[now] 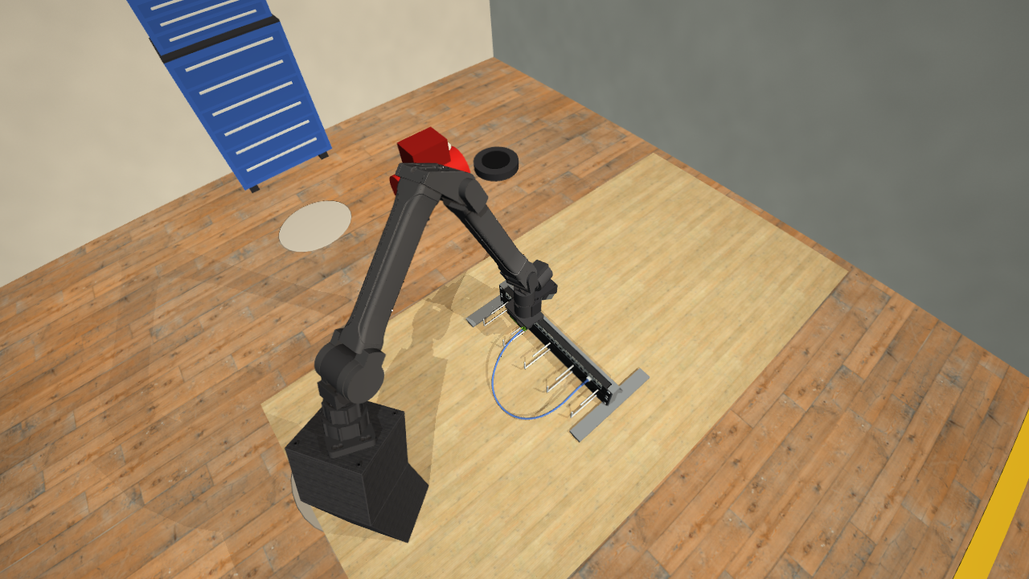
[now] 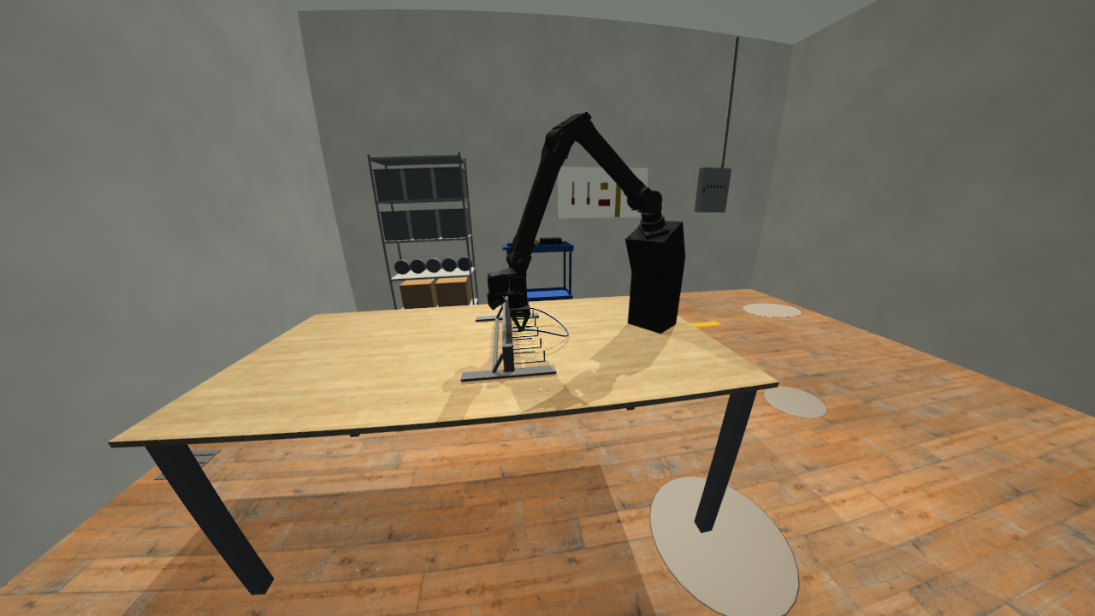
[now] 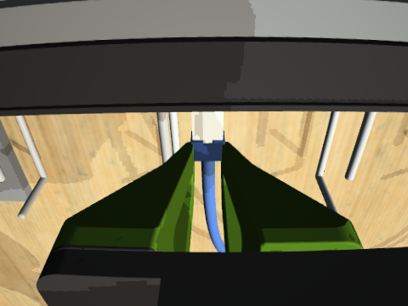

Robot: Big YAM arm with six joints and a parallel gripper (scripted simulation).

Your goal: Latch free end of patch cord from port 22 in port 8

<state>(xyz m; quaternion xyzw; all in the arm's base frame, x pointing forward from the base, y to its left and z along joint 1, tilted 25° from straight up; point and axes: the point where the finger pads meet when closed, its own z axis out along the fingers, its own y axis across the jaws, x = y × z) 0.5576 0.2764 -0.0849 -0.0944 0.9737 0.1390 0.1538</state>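
The cord plug lies 2 cm ahead of my hand and 1 cm to the left of it.
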